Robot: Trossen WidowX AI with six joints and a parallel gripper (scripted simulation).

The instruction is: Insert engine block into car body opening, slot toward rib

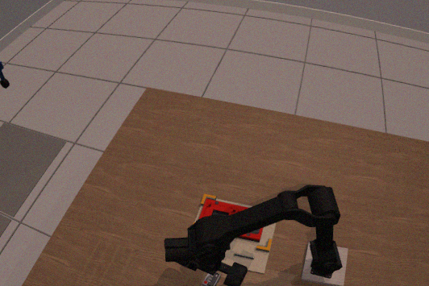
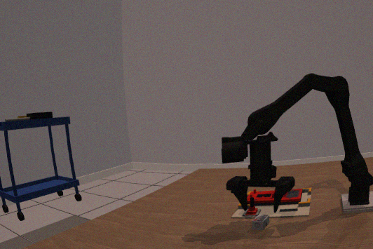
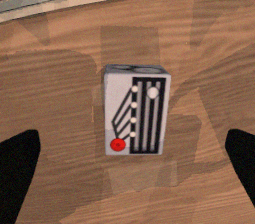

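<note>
My gripper tip is now 10 mm past the engine block and 40 mm above it.
</note>
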